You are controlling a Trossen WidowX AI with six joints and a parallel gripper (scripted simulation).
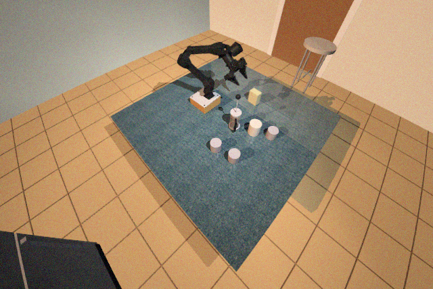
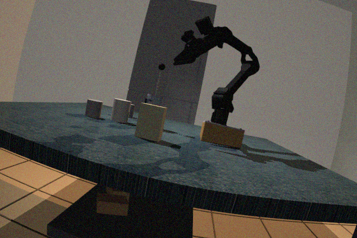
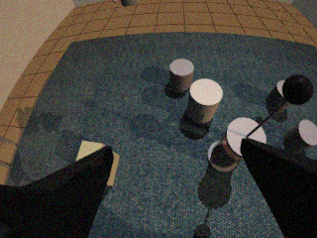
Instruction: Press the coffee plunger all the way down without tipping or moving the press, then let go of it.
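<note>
The coffee press is 150 mm below my gripper tip, 130 mm to the right of it and 80 mm ahead of it.
</note>
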